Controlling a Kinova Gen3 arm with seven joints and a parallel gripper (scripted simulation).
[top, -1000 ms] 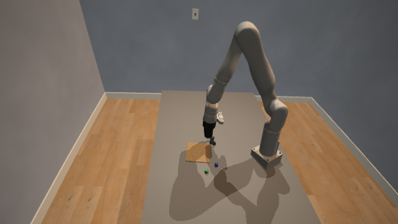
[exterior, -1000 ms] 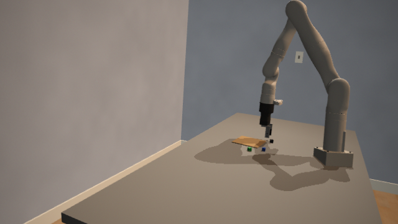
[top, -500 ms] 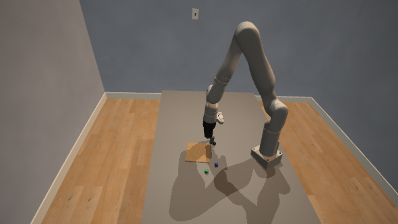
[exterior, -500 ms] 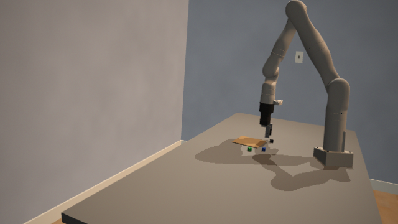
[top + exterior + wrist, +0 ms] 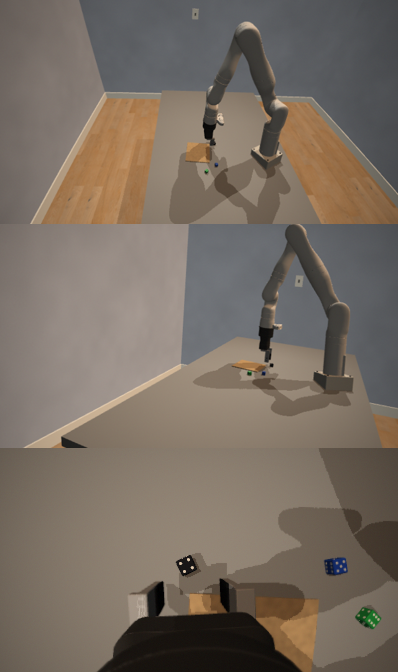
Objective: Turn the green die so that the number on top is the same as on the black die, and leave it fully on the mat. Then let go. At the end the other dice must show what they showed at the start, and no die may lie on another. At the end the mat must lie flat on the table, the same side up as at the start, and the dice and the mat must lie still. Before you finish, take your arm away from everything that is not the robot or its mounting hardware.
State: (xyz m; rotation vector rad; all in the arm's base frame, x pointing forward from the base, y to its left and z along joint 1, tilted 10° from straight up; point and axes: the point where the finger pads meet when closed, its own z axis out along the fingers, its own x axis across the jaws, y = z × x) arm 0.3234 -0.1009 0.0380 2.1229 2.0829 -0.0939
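Right now my hand is 4 cm above the black die and 2 cm past it. Also, from my hand: green die 19 cm to the left, 5 cm ahead, 4 cm below; then blue die 15 cm to the left, 4 cm below, 1 cm behind; then tan mat 8 cm ahead, 6 cm to the left, 4 cm below.
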